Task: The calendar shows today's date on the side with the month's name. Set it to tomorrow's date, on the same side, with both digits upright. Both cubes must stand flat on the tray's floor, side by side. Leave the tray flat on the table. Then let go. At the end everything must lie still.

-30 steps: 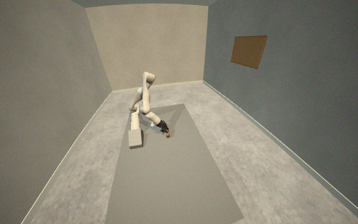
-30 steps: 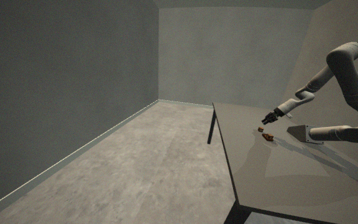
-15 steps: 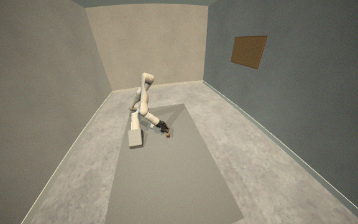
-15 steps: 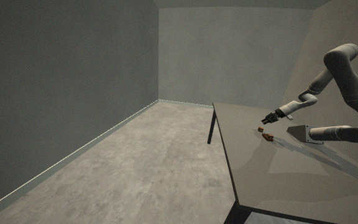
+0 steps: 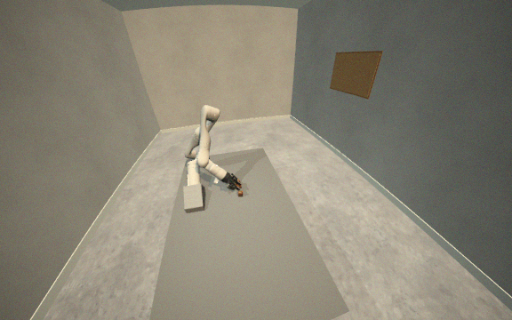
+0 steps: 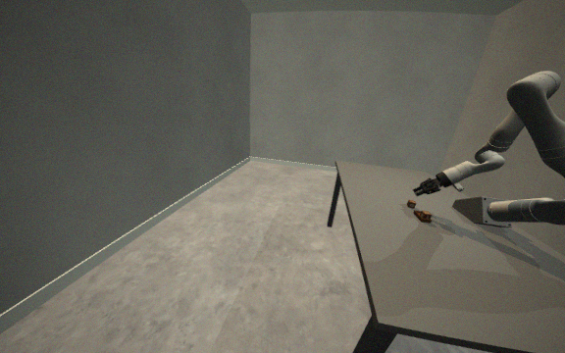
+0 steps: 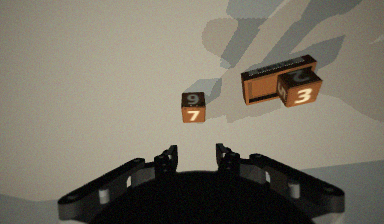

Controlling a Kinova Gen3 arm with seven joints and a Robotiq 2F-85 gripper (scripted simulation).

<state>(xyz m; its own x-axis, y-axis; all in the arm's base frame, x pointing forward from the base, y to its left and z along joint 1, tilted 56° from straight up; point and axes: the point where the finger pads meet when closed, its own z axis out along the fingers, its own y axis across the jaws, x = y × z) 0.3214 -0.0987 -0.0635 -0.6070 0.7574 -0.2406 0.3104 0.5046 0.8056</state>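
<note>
My hand is 10 mm short of the digit cube and 80 mm above it. Round my hand: orange tray 10 mm ahead, 110 mm to the left, 90 mm below.
</note>
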